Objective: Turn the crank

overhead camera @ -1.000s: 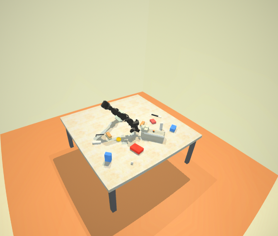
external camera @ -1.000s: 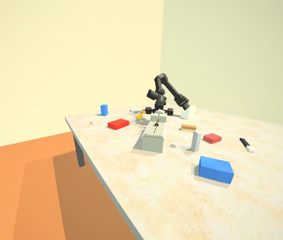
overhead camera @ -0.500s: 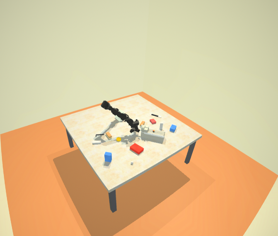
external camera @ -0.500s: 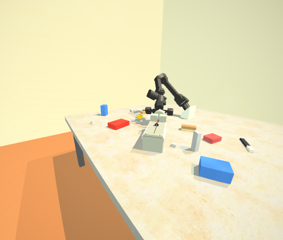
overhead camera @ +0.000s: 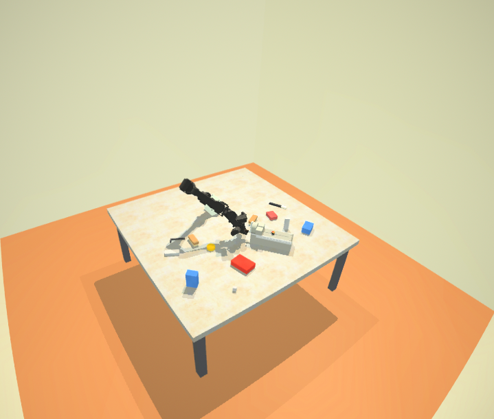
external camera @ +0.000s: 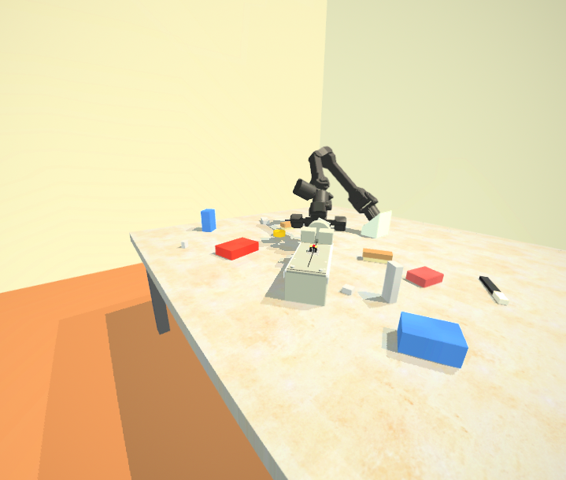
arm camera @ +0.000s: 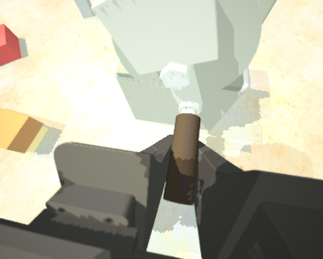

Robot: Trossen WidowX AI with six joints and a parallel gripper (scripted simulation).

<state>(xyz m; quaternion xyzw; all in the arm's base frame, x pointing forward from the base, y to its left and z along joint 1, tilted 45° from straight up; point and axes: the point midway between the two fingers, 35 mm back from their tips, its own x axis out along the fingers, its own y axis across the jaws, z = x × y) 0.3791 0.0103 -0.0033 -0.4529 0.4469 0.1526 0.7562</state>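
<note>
My gripper tip is now 4 cm below the crank. Round my gripper tip: brown crank handle (2 cm above, 1 cm to the right, 1 cm behind); then red pointer (12 cm ahead, 11 cm to the left, 5 cm above); then yellow disc (25 cm to the right, 4 cm behind, 3 cm below).
</note>
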